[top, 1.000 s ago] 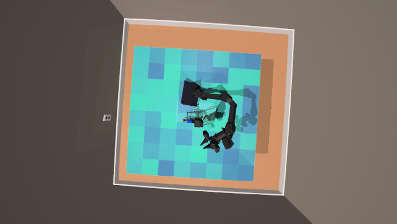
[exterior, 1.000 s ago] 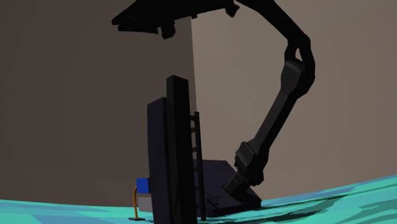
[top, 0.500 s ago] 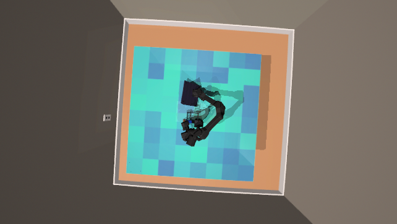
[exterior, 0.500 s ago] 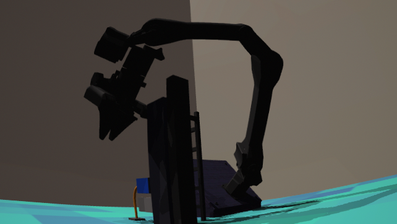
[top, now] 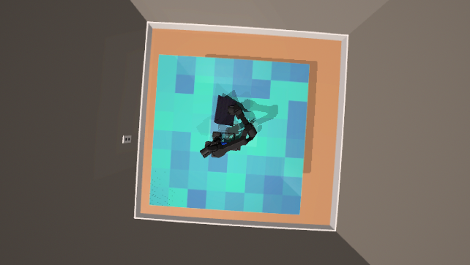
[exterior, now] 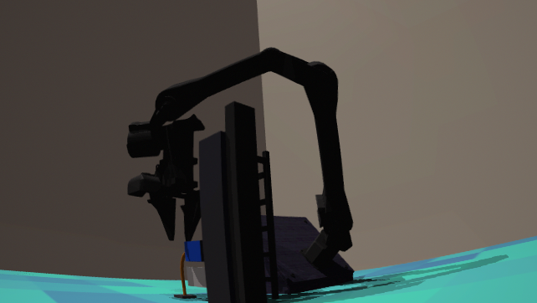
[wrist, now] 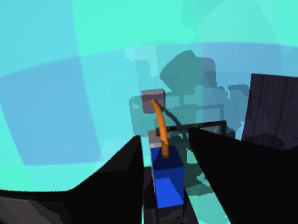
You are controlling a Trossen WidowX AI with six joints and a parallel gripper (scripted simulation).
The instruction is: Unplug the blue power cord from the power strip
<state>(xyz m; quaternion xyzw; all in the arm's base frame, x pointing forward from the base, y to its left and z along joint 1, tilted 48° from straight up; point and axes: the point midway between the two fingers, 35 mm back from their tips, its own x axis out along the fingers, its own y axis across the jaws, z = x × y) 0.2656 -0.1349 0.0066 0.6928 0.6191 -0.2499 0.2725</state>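
My gripper tip is 7 cm to the right of the plug and 1 cm above it.
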